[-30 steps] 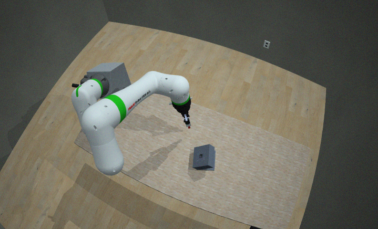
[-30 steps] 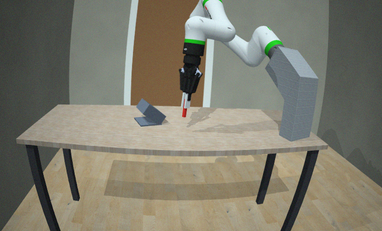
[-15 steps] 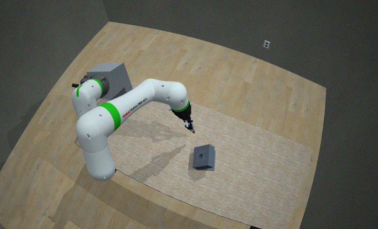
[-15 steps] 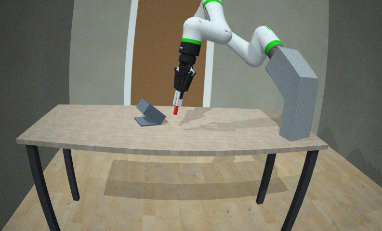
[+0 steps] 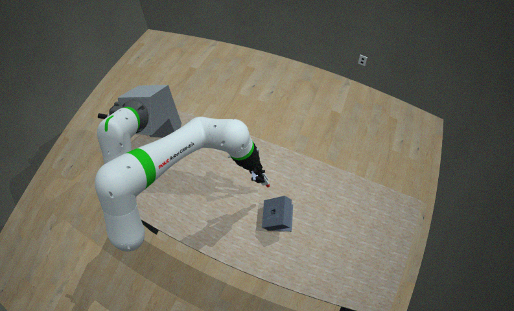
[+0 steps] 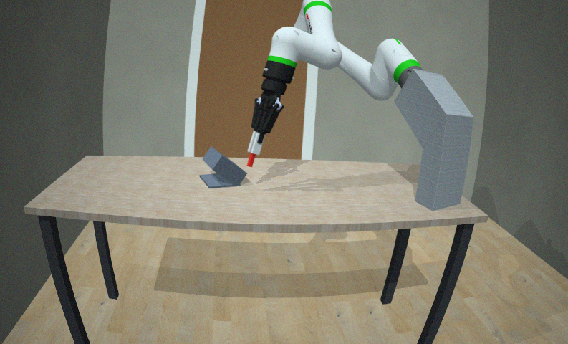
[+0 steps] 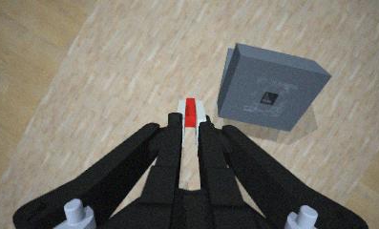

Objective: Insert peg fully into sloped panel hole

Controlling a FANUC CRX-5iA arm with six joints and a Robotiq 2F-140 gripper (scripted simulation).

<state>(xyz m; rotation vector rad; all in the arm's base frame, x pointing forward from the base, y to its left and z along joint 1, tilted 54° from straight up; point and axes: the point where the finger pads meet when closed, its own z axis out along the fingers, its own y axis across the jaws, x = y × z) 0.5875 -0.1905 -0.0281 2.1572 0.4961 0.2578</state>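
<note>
The grey base plate lies 90 mm ahead of my hand, 110 mm to the right of it and 150 mm below it. From my hand the other things lie so: red peg (10 mm ahead, 30 mm below).
</note>
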